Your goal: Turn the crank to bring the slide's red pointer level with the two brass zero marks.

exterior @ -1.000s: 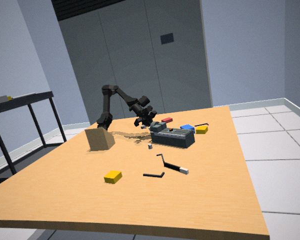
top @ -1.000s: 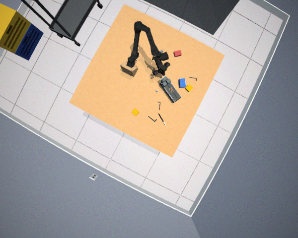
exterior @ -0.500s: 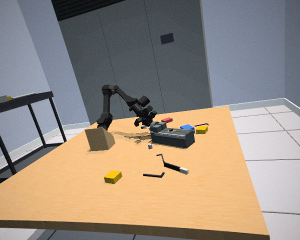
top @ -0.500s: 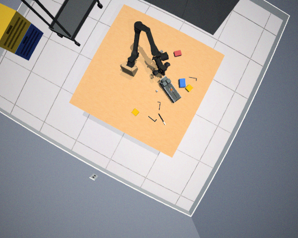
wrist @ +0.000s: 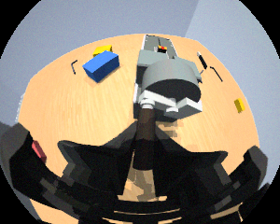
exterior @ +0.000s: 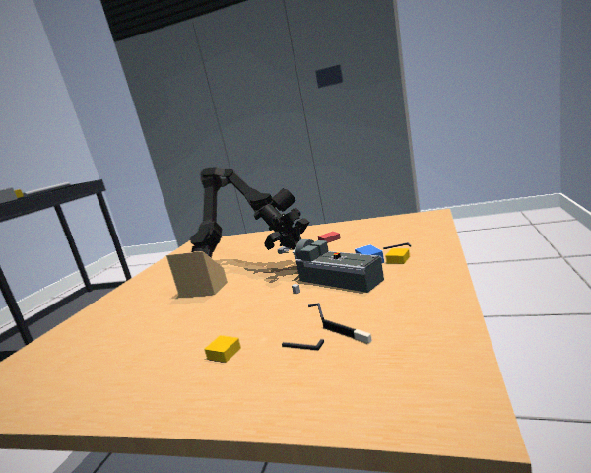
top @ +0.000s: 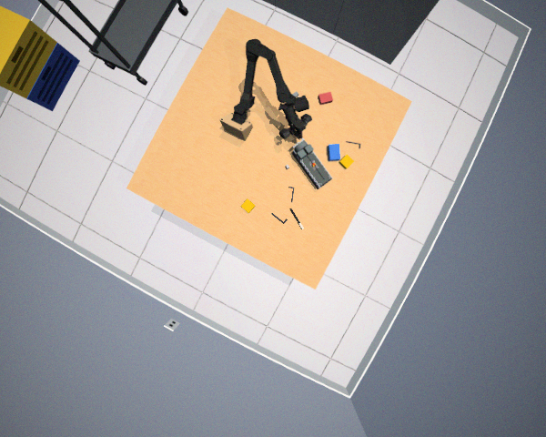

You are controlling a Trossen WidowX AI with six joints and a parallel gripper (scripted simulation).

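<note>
My gripper tip is 2 cm past the dark crank handle, 1 cm to the right of it and 2 cm below it. Also, from my gripper tip: small grey cube (1 cm behind, 16 cm to the right, 6 cm below); blue block (21 cm ahead, 3 cm to the left, 5 cm below); red pointer (13 cm ahead, 11 cm to the right, 1 cm above).
</note>
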